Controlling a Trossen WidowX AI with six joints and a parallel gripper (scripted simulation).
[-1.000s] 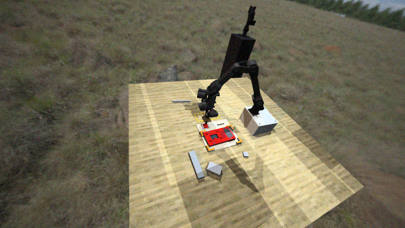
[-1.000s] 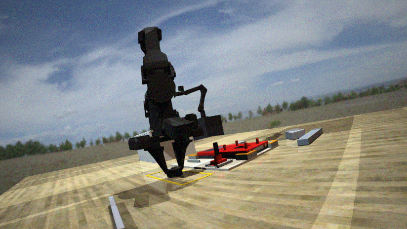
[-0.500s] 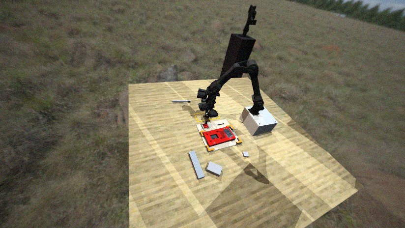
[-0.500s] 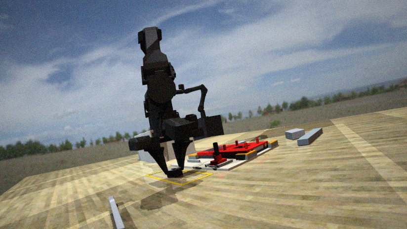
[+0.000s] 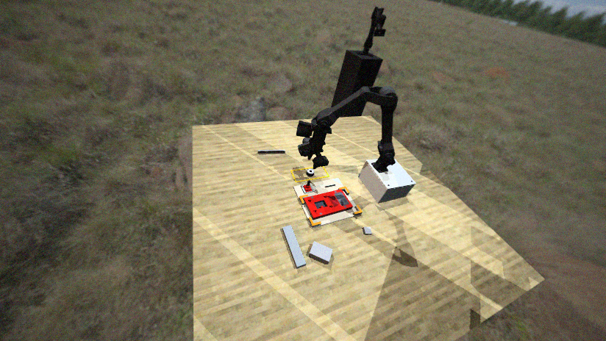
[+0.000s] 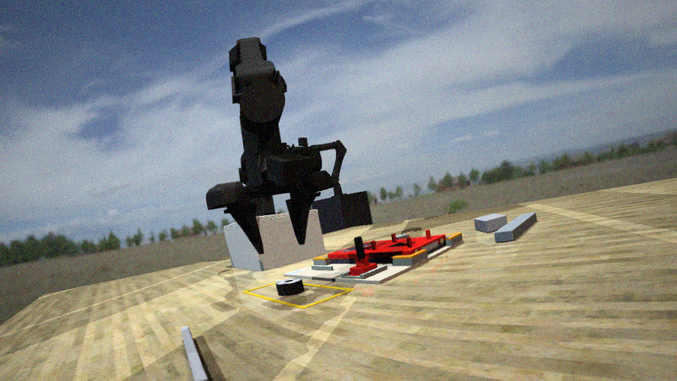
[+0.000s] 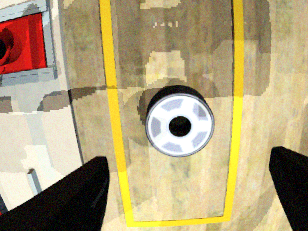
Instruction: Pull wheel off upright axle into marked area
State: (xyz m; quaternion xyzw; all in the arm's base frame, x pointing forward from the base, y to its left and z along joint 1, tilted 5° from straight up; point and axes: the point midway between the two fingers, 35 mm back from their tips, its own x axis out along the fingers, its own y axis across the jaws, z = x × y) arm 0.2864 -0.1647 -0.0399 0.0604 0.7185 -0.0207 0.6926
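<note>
The wheel lies 60 mm below my gripper tip. The rest, counted from my gripper tip: small grey cube 70 mm behind, 390 mm to the left, 60 mm below; grey block 160 mm ahead, 390 mm to the left, 50 mm below.
</note>
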